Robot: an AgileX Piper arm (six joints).
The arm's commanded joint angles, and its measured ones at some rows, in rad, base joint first. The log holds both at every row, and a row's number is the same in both.
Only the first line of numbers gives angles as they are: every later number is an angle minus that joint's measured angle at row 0.
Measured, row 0:
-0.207 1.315 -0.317 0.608 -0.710 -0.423
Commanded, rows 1 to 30:
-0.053 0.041 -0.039 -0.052 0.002 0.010
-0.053 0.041 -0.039 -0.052 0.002 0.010
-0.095 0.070 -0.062 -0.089 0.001 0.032
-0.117 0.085 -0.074 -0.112 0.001 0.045
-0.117 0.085 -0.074 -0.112 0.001 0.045
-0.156 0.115 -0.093 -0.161 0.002 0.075
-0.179 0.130 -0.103 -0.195 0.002 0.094
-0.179 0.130 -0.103 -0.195 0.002 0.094
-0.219 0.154 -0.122 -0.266 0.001 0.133
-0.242 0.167 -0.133 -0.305 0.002 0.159
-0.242 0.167 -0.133 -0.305 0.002 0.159
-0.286 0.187 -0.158 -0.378 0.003 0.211
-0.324 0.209 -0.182 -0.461 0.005 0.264
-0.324 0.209 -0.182 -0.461 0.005 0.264
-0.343 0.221 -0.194 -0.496 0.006 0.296
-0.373 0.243 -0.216 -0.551 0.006 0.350
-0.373 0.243 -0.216 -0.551 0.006 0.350
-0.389 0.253 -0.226 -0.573 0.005 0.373
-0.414 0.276 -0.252 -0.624 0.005 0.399
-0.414 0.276 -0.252 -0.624 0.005 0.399
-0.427 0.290 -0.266 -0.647 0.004 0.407
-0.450 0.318 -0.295 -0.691 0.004 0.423
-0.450 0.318 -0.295 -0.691 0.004 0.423
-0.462 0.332 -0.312 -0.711 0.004 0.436
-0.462 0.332 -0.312 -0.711 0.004 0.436
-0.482 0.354 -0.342 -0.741 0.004 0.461
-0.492 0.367 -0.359 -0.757 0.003 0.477
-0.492 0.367 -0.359 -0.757 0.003 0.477
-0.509 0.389 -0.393 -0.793 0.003 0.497
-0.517 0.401 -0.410 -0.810 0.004 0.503
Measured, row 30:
-0.502 0.389 -0.379 -0.770 0.008 0.483
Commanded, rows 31 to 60:
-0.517 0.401 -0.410 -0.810 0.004 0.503
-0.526 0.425 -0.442 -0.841 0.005 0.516
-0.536 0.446 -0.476 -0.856 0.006 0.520
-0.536 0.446 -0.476 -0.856 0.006 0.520
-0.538 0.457 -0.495 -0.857 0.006 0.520
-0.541 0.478 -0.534 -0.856 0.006 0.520
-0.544 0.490 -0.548 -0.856 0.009 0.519
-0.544 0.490 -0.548 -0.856 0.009 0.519
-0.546 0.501 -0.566 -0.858 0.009 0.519
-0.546 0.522 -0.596 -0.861 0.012 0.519
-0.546 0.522 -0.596 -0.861 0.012 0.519
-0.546 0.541 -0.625 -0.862 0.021 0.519
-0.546 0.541 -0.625 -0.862 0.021 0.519
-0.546 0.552 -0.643 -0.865 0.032 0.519
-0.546 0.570 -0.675 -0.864 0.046 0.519
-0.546 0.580 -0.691 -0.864 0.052 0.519
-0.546 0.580 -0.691 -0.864 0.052 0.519
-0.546 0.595 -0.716 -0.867 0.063 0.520
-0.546 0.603 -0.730 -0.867 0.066 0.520
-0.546 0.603 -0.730 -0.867 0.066 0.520
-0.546 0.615 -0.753 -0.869 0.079 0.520
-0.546 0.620 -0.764 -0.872 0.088 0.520
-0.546 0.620 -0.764 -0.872 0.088 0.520
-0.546 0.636 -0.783 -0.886 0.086 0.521
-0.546 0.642 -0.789 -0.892 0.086 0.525
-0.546 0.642 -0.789 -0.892 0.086 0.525
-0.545 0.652 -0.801 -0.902 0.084 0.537
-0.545 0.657 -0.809 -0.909 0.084 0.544
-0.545 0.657 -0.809 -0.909 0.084 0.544
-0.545 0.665 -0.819 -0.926 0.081 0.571
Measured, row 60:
-0.548 0.655 -0.794 -0.881 0.093 0.541
